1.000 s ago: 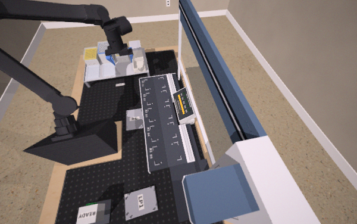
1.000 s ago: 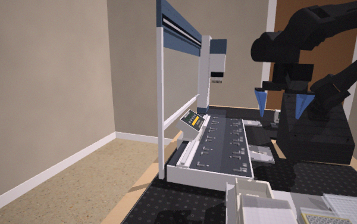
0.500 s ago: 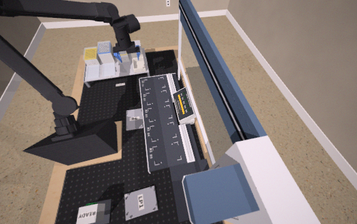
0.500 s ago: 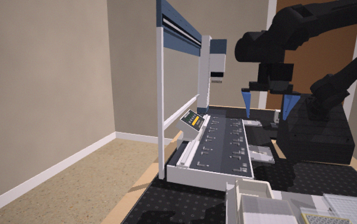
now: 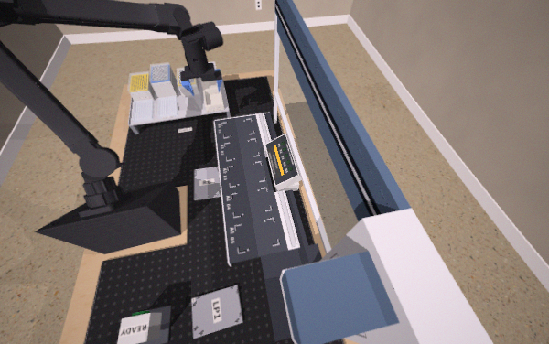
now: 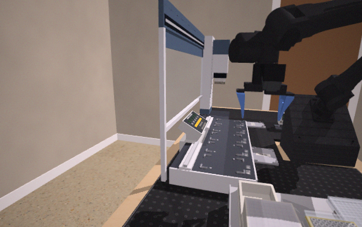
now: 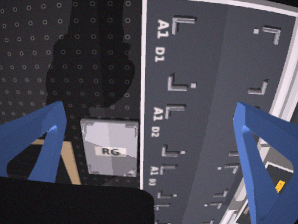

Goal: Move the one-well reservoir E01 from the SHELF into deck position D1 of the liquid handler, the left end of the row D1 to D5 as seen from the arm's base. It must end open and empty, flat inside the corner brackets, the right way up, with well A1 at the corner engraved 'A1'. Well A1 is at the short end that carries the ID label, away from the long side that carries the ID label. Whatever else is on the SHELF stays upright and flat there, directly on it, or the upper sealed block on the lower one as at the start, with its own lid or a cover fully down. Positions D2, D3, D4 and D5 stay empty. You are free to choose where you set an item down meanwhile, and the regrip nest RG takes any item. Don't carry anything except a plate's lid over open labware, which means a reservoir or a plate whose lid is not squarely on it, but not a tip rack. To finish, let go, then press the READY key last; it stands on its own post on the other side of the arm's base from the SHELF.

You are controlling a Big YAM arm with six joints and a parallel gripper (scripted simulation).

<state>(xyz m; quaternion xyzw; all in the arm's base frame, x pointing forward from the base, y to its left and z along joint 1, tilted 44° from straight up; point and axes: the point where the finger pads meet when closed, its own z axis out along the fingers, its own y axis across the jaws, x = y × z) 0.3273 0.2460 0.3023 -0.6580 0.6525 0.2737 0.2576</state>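
Now: the white block 10 mm ahead of my hand, 290 mm to the left of it and 120 mm below it. From my hand the other things lie so: shelf: 150 mm behind, 220 mm to the left, 180 mm below; then pipetting head: 150 mm ahead, 760 mm to the right, 150 mm above.
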